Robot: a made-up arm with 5 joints.
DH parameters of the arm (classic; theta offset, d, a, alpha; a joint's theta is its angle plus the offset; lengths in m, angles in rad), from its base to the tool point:
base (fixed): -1.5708 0.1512 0 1.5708
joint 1: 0 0.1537 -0.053 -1.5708
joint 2: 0 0.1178 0.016 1.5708
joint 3: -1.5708 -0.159 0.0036 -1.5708
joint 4: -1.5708 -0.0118 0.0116 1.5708
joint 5: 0.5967 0 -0.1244 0
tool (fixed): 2.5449 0.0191 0 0
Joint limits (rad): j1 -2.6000..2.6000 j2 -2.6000..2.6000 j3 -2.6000..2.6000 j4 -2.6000..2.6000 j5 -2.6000..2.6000
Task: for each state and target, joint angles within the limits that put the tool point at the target. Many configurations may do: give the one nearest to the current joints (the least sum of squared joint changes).
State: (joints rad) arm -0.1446 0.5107 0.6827 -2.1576 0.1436
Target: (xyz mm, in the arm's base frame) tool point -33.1 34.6 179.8
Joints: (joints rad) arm -0.3288 0.4222 0.9338 -2.2783 -0.2329
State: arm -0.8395 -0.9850 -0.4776 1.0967 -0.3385
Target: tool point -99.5 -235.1 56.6
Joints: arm -1.2983 -0.9468 -0.6925 1.0363 -0.6433
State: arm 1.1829 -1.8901 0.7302 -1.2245 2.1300
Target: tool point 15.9 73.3 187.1
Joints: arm 1.3374 -1.0874 1.0815 -1.2209 1.7982
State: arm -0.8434 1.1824 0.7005 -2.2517 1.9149
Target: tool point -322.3 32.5 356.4
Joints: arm -1.0402 1.8977 0.9397 -1.6765 1.6226
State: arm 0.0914 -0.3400 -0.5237 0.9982 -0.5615
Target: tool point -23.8 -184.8 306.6
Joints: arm -0.3125 -0.6788 -0.5949 0.8936 -0.5890
